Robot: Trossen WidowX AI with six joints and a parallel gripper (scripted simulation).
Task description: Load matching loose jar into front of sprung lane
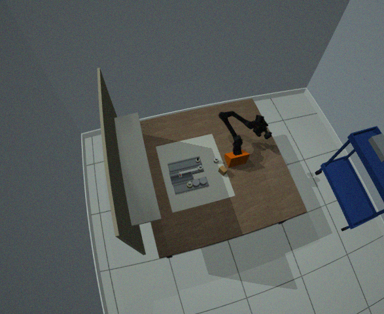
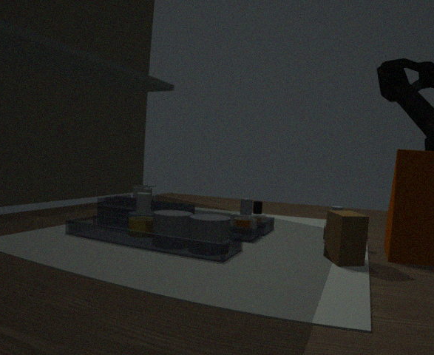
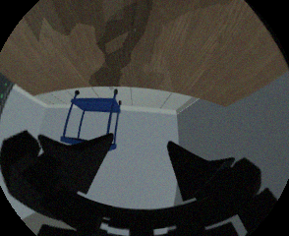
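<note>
The tan box is 500 mm ahead of my gripper tip, 240 mm to the left of it and 140 mm below it. Round my gripper tip: grey lane rack: 830 mm ahead, 200 mm to the left, 160 mm below; pusher plate: 790 mm ahead, 210 mm to the left, 130 mm below; shelf: 1190 mm ahead, 190 mm to the left, 190 mm above.
</note>
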